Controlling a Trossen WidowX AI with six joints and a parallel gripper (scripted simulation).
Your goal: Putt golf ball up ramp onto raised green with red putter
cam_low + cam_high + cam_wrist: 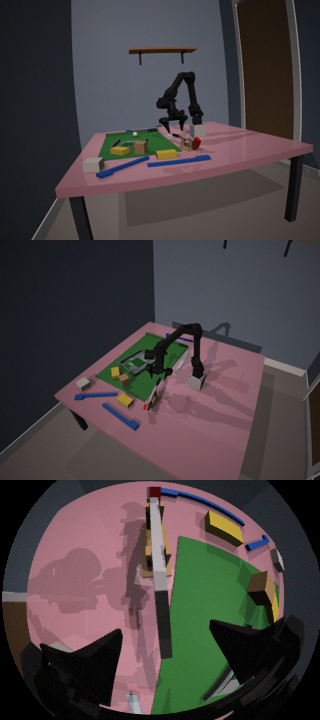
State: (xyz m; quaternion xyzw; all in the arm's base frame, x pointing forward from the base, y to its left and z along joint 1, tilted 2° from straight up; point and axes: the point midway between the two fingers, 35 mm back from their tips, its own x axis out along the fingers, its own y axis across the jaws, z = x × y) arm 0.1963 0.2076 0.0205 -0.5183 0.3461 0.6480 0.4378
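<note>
Now: the pale strip 360 mm to the right of my gripper tip, 80 mm below it and 30 mm ahead of it. Round my gripper tip: red putter (100 mm to the left, 50 mm behind, 30 mm below); white golf ball (350 mm to the right, 300 mm ahead, 60 mm below); brown block (220 mm ahead, 130 mm to the left, 50 mm below).
</note>
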